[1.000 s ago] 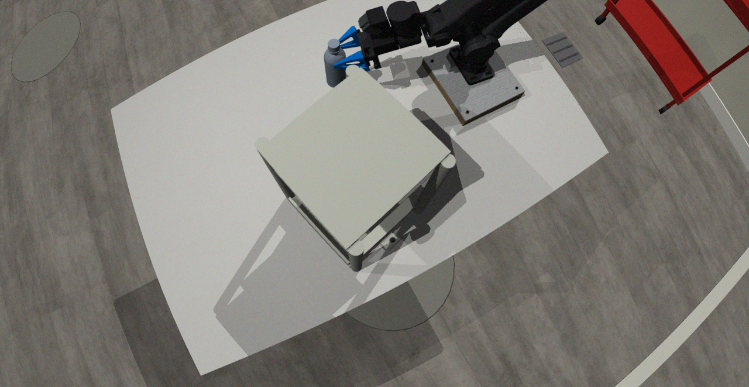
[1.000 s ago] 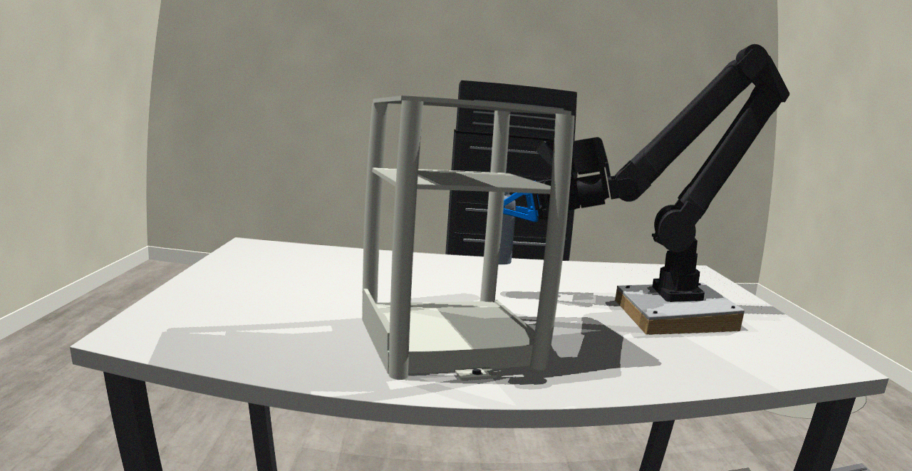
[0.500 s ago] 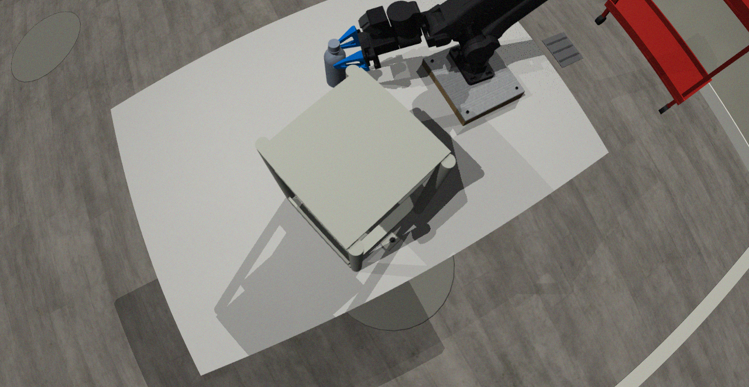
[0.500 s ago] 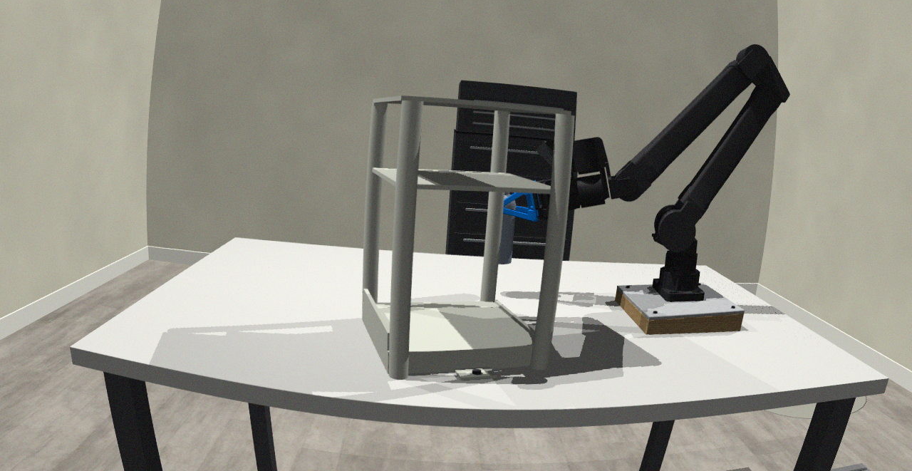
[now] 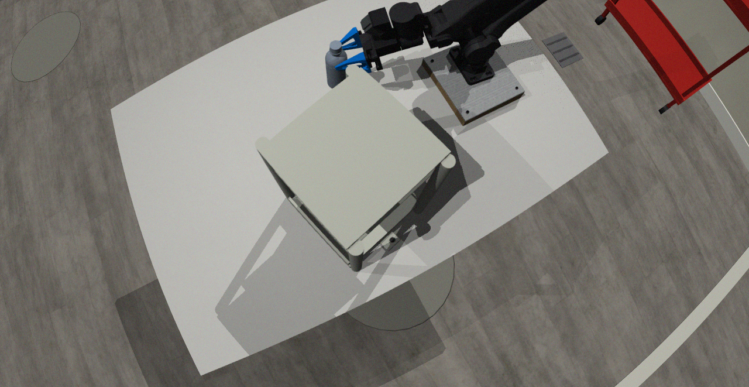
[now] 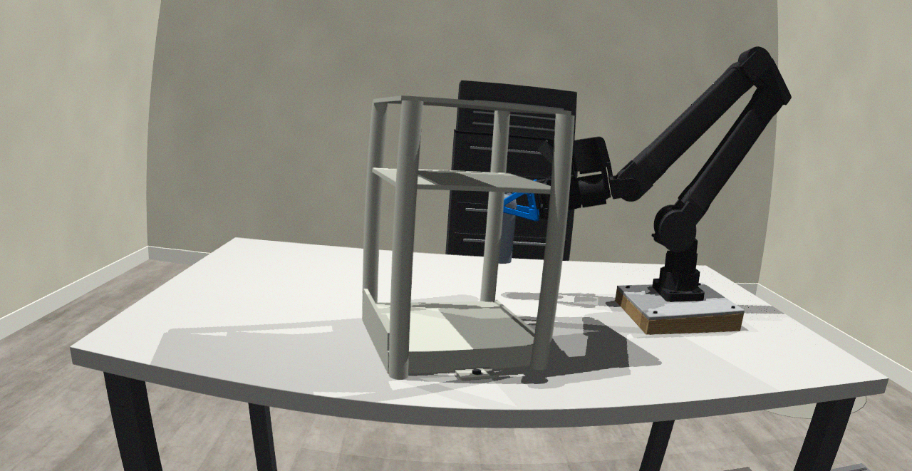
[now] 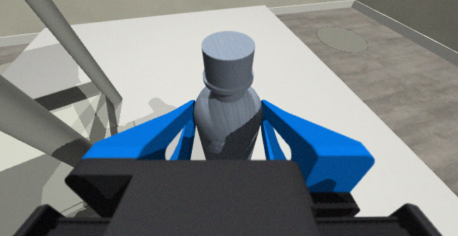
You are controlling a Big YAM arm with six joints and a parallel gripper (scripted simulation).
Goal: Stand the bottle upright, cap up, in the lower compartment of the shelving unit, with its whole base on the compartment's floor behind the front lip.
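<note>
Right now my hand is 280 mm to the right of the shelving unit and 80 mm short of it. Round my hand: grey bottle (right at my hand).
</note>
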